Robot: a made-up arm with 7 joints. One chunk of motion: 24 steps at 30 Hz.
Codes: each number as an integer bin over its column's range. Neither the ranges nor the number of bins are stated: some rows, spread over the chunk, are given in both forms.
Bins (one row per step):
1: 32 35 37 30 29 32 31
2: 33 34 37 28 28 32 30
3: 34 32 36 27 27 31 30
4: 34 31 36 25 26 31 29
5: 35 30 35 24 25 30 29
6: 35 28 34 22 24 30 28
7: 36 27 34 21 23 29 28
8: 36 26 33 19 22 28 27
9: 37 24 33 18 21 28 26
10: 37 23 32 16 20 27 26
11: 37 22 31 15 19 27 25
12: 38 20 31 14 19 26 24
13: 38 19 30 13 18 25 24
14: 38 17 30 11 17 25 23
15: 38 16 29 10 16 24 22
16: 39 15 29 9 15 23 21
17: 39 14 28 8 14 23 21
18: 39 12 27 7 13 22 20
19: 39 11 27 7 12 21 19
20: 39 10 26 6 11 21 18
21: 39 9 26 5 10 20 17
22: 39 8 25 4 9 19 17
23: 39 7 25 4 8 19 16
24: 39 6 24 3 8 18 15
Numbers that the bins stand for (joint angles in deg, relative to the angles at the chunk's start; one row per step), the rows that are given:
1: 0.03 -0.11 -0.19 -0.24 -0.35 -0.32 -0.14
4: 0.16 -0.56 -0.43 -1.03 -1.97 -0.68 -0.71
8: 0.29 -1.11 -1.14 -1.98 -4.13 -1.78 -1.29
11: 0.35 -1.56 -1.62 -2.62 -5.75 -2.14 -1.86
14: 0.41 -2.11 -1.86 -3.25 -6.83 -2.87 -2.43
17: 0.48 -2.44 -2.33 -3.73 -8.44 -3.60 -3.00
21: 0.48 -3.00 -2.81 -4.21 -10.60 -4.70 -4.14
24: 0.48 -3.33 -3.29 -4.52 -11.68 -5.43 -4.71
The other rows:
2: 0.10 -0.22 -0.19 -0.56 -0.89 -0.32 -0.43
3: 0.16 -0.44 -0.43 -0.71 -1.43 -0.68 -0.43
5: 0.22 -0.67 -0.67 -1.19 -2.51 -1.05 -0.71
6: 0.22 -0.89 -0.90 -1.51 -3.05 -1.05 -1.00
7: 0.29 -1.00 -0.90 -1.67 -3.59 -1.41 -1.00
9: 0.35 -1.33 -1.14 -2.14 -4.67 -1.78 -1.57
10: 0.35 -1.44 -1.38 -2.46 -5.21 -2.14 -1.57
12: 0.41 -1.78 -1.62 -2.78 -5.75 -2.51 -2.14
13: 0.41 -1.89 -1.86 -2.94 -6.29 -2.87 -2.14
15: 0.41 -2.22 -2.10 -3.41 -7.37 -3.24 -2.71
16: 0.48 -2.33 -2.10 -3.57 -7.90 -3.60 -3.00
18: 0.48 -2.67 -2.57 -3.89 -8.98 -3.97 -3.29
19: 0.48 -2.78 -2.57 -3.89 -9.52 -4.33 -3.57
20: 0.48 -2.89 -2.81 -4.05 -10.06 -4.33 -3.86
22: 0.48 -3.11 -3.05 -4.37 -11.14 -5.06 -4.14
23: 0.48 -3.22 -3.05 -4.37 -11.68 -5.06 -4.43

